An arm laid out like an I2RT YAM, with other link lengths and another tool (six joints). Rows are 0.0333 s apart.
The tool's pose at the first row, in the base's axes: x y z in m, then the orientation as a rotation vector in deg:
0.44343 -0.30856 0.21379 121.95 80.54 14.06
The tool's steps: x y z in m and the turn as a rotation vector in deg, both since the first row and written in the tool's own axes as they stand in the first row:
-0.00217 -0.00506 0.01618 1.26 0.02 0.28
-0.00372 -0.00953 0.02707 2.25 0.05 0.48
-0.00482 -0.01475 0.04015 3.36 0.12 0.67
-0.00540 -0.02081 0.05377 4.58 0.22 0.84
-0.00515 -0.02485 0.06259 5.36 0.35 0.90
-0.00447 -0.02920 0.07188 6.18 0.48 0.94
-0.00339 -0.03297 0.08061 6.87 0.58 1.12
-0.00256 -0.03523 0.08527 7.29 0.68 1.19
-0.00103 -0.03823 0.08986 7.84 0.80 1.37
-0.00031 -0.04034 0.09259 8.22 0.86 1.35
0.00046 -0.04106 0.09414 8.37 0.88 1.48
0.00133 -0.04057 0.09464 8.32 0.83 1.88
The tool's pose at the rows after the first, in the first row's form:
0.44575 -0.31485 0.19807 123.18 80.77 13.36
0.44643 -0.31885 0.18691 124.14 80.97 12.82
0.44770 -0.32303 0.17348 125.19 81.26 12.23
0.44878 -0.32670 0.15906 126.31 81.62 11.58
0.44965 -0.32849 0.14956 127.01 81.93 11.22
0.45068 -0.32998 0.13944 127.72 82.29 10.82
0.45208 -0.33107 0.13003 128.43 82.42 10.53
0.45275 -0.33136 0.12484 128.84 82.57 10.38
0.45310 -0.33079 0.11919 129.44 82.66 10.20
0.45297 -0.33053 0.11567 129.74 82.87 10.00
0.45343 -0.33019 0.11389 129.96 82.80 9.97
0.45441 -0.32974 0.11361 130.22 82.32 10.11

